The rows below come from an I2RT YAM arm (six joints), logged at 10 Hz.
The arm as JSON. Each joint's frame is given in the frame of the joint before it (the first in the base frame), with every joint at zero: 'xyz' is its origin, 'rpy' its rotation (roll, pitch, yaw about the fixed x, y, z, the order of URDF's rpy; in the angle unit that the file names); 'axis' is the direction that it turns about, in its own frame. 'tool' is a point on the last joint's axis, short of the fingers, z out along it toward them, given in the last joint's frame.
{
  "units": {
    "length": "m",
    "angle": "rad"
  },
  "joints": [
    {
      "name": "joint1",
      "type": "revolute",
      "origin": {
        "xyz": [
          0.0,
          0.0,
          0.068
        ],
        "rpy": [
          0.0,
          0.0,
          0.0
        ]
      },
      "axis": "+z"
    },
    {
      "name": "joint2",
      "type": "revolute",
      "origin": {
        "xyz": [
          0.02,
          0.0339,
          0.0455
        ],
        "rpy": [
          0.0,
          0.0,
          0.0
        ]
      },
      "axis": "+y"
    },
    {
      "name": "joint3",
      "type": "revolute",
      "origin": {
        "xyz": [
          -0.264,
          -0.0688,
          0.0
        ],
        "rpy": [
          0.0,
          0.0,
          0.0
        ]
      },
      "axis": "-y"
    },
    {
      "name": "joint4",
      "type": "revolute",
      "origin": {
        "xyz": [
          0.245,
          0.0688,
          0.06
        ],
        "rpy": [
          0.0,
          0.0,
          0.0
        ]
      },
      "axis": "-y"
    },
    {
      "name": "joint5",
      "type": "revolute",
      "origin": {
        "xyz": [
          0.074,
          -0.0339,
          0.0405
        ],
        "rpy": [
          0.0,
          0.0,
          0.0
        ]
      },
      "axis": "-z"
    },
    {
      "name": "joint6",
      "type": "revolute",
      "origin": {
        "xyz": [
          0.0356,
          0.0,
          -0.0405
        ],
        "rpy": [
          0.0,
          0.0,
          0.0
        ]
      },
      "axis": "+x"
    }
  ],
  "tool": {
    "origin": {
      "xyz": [
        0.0,
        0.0,
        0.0
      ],
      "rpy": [
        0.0,
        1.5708,
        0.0
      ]
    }
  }
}
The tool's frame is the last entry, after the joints.
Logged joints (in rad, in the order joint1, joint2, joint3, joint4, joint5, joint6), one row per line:
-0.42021 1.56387 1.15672 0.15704 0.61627 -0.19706
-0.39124 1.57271 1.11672 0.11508 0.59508 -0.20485
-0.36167 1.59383 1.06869 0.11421 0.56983 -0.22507
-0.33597 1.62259 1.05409 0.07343 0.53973 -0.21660
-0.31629 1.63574 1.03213 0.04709 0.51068 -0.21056
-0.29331 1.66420 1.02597 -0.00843 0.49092 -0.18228
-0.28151 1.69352 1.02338 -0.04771 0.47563 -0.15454
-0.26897 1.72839 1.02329 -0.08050 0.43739 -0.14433
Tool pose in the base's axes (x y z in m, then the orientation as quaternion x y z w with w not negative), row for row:
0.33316 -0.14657 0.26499 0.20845 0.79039 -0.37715 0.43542
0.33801 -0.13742 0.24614 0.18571 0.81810 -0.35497 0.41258
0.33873 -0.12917 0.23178 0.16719 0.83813 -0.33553 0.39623
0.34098 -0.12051 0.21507 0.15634 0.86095 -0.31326 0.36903
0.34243 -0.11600 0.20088 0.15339 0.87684 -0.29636 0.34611
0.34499 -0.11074 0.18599 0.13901 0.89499 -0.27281 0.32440
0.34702 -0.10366 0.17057 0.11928 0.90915 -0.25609 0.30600
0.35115 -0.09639 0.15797 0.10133 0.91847 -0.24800 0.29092
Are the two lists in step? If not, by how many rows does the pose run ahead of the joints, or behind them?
The pose runs 2 rows ahead of the joints: the pose in row i belongs to the joints in row i + 2.
